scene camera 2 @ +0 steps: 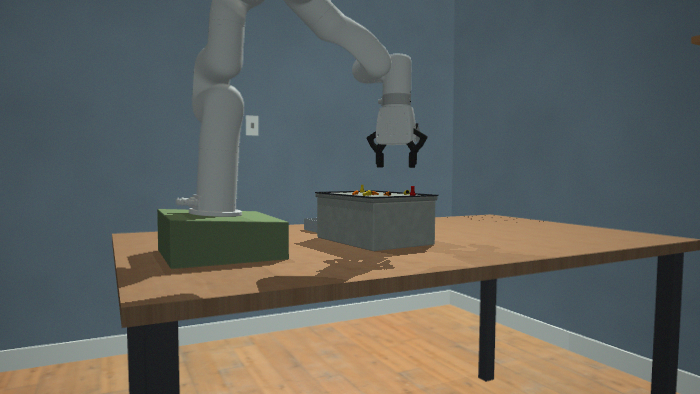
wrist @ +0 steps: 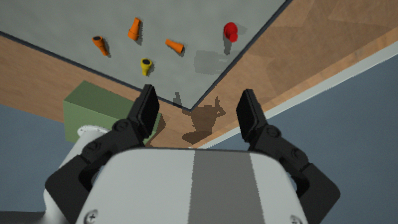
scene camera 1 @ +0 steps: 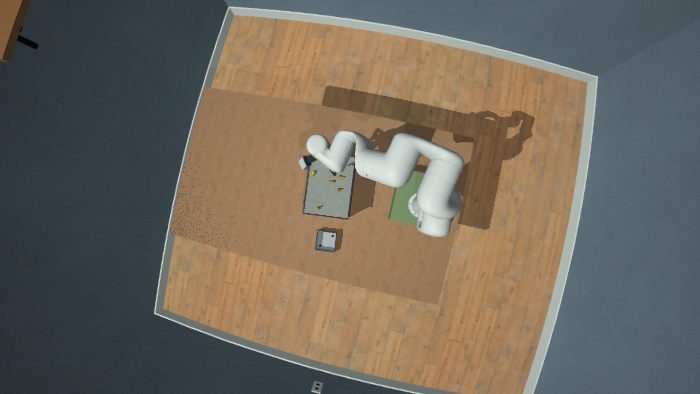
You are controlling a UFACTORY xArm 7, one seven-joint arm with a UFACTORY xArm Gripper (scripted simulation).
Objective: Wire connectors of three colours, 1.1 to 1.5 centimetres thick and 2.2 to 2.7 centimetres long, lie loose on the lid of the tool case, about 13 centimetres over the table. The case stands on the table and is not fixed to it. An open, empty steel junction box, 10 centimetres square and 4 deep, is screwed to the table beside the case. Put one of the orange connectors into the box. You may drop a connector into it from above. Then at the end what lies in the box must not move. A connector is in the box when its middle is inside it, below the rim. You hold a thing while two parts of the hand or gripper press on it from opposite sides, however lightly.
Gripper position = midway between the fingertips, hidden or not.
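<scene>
Scene camera 2 gives me my gripper (scene camera 2: 395,167) and a grey tool case (scene camera 2: 397,221). In scene camera 1 you'd find the grey tool case (scene camera 1: 319,192). And the wrist view shows the grey tool case (wrist: 183,80) together with my gripper (wrist: 198,97).
</scene>
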